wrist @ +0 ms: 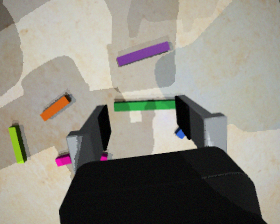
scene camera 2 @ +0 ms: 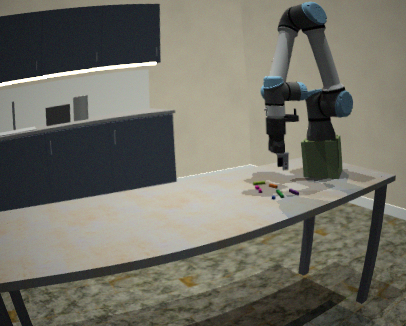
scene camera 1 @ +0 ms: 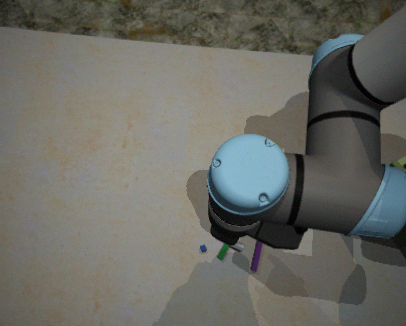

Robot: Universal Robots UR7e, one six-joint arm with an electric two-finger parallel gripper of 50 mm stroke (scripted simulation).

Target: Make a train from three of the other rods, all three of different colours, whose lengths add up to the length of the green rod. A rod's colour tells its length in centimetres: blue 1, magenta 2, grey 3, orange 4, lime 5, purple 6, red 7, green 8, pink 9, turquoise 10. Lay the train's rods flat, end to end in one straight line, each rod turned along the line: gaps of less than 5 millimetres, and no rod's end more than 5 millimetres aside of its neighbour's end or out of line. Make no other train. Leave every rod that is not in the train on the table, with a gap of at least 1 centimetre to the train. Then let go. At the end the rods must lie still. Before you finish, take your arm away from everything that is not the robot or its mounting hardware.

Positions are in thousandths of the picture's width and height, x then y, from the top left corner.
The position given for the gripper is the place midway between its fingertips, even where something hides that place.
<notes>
In view: the gripper (scene camera 2: 696, 517).
The gripper shows as well in the wrist view (wrist: 509, 511).
</notes>
